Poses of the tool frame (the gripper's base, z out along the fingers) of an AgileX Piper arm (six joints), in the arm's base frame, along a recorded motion.
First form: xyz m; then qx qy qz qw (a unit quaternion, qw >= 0).
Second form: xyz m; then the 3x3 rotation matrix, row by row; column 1 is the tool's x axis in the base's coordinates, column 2 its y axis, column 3 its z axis. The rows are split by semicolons. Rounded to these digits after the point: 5 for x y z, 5 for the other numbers.
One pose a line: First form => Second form
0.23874 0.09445 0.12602 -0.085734 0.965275 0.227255 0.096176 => 0.23874 0.09445 0.12602; -0.96680 -0.20923 0.14671; -0.12180 0.88201 0.45522; -0.22464 0.42224 -0.87821
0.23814 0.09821 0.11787 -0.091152 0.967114 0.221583 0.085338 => 0.23814 0.09821 0.11787; -0.96882 -0.21413 0.12467; -0.13849 0.88518 0.44415; -0.20546 0.41303 -0.88724
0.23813 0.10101 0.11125 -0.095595 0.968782 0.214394 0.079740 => 0.23813 0.10101 0.11125; -0.96901 -0.21941 0.11351; -0.15103 0.88979 0.43065; -0.19549 0.40016 -0.89535
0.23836 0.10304 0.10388 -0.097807 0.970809 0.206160 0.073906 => 0.23836 0.10304 0.10388; -0.96994 -0.22038 0.10317; -0.15943 0.89586 0.41474; -0.18382 0.38583 -0.90407
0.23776 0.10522 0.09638 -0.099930 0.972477 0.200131 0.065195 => 0.23776 0.10522 0.09638; -0.97153 -0.22045 0.08680; -0.16826 0.89992 0.40228; -0.16680 0.37622 -0.91139
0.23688 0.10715 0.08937 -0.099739 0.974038 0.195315 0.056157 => 0.23688 0.10715 0.08937; -0.97380 -0.21624 0.07044; -0.17236 0.90381 0.39169; -0.14836 0.36929 -0.91740
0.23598 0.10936 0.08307 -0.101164 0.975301 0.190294 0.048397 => 0.23598 0.10936 0.08307; -0.97485 -0.21575 0.05590; -0.17891 0.90711 0.38098; -0.13291 0.36140 -0.92289
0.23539 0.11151 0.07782 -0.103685 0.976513 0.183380 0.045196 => 0.23539 0.11151 0.07782; -0.97441 -0.21908 0.05024; -0.18592 0.91124 0.36752; -0.12630 0.34877 -0.92866
